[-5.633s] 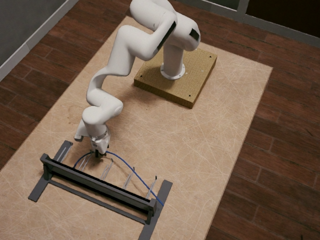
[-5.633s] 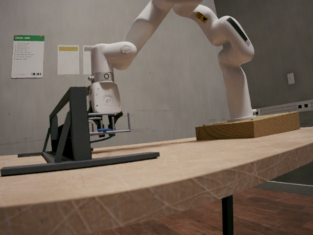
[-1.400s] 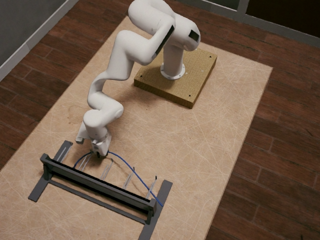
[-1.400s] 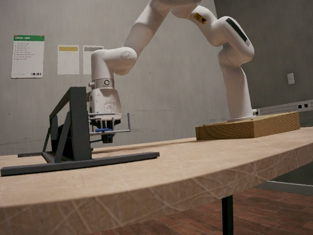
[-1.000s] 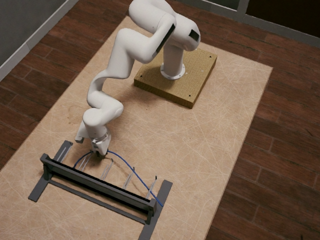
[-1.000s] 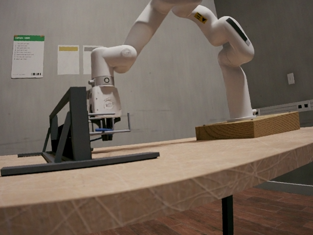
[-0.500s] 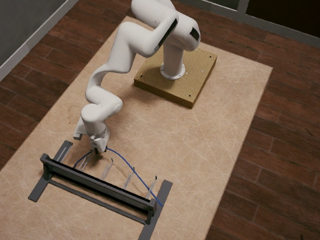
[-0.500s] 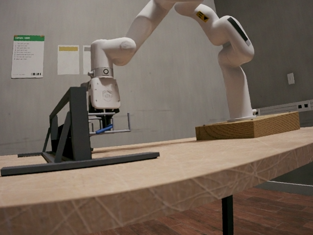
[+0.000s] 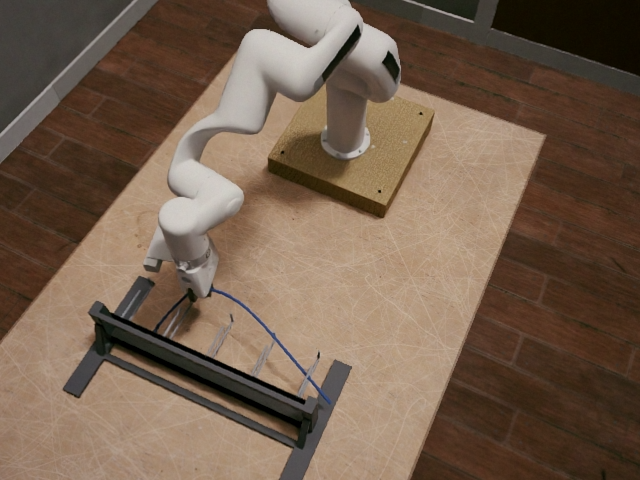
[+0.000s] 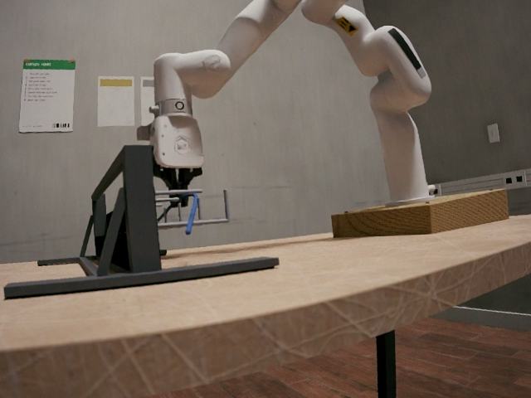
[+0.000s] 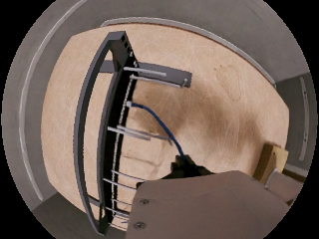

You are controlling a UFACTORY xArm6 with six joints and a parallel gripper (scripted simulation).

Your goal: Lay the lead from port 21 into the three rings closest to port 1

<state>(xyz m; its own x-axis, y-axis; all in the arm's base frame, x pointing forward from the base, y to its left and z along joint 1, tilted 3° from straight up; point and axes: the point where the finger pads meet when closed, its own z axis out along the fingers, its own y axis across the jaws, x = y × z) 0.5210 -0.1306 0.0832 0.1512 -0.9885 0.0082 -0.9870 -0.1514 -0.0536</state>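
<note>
The dark grey rack is 14 cm ahead of my hand, 6 cm to the left of it and 5 cm below it.
</note>
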